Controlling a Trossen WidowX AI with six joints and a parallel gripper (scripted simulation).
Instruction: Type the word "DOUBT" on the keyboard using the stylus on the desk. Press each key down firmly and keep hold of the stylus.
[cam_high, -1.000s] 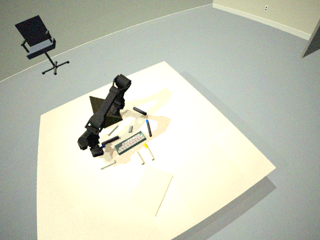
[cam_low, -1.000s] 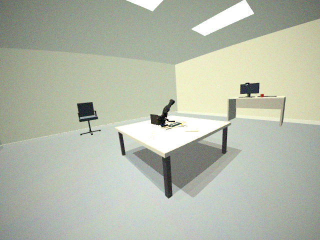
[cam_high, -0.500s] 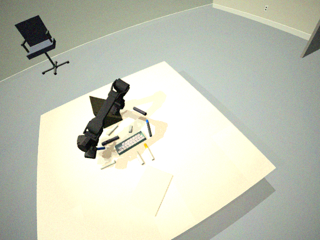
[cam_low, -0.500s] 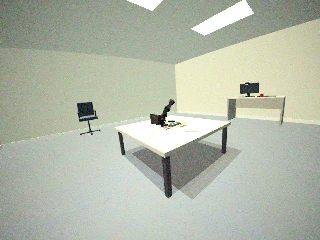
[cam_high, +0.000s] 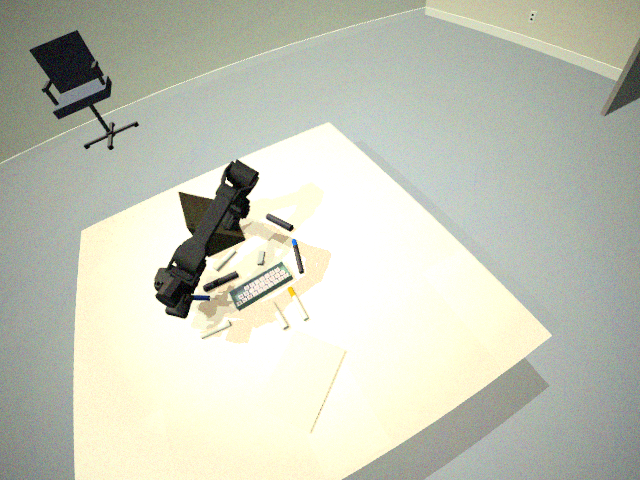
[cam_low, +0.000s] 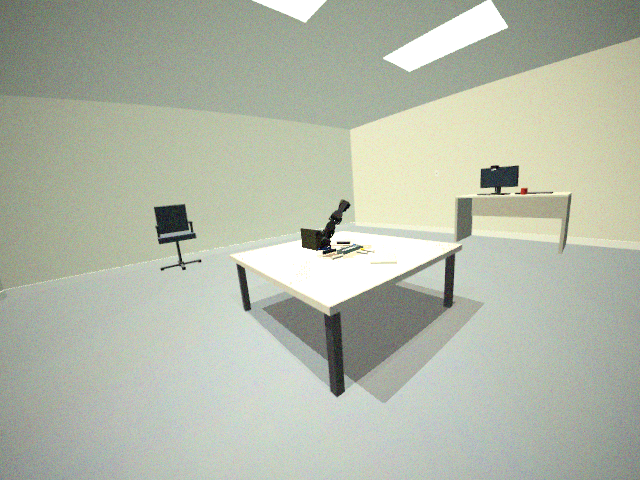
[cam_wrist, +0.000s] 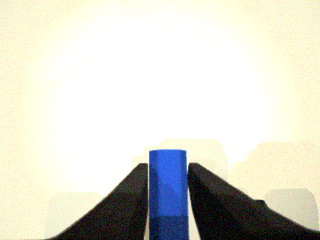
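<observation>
My gripper tip is 5 cm to the right of the blue stylus and 4 cm short of it. Also, from my gripper tip: cream pad 40 cm ahead, 19 cm to the left, 5 cm below; then yellow-capped marker 29 cm to the left, 19 cm ahead, 5 cm below; then grey stylus tip 8 cm to the left, 6 cm ahead.
</observation>
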